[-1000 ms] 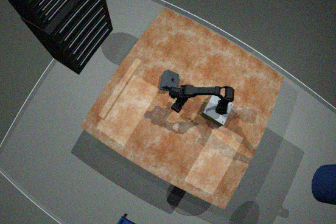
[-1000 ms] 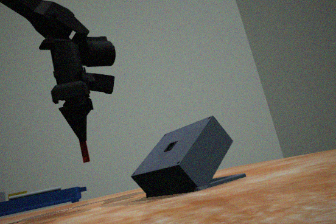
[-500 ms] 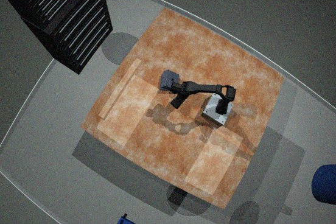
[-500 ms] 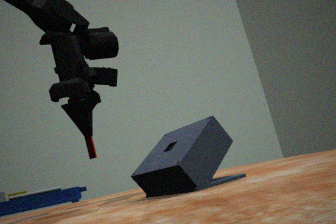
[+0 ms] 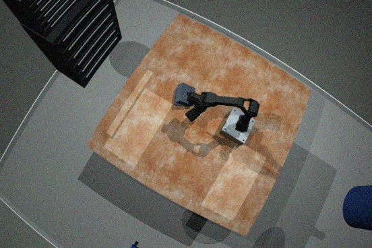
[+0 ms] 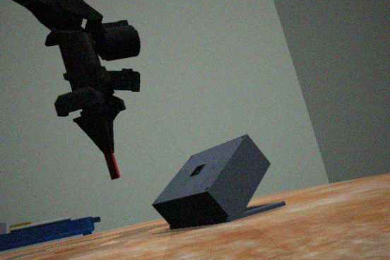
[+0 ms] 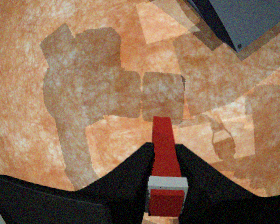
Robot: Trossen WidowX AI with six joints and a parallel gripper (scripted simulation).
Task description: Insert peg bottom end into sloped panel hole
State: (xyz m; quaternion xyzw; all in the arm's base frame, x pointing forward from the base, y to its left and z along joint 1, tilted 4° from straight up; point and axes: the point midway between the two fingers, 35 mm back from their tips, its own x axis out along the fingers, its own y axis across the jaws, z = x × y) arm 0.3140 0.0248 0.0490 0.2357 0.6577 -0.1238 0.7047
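The blue-grey sloped panel block lies 10 cm ahead of my gripper tip, 13 cm to the right of it and 8 cm below it. From my gripper tip the other things lie so: red peg: 2 cm above.
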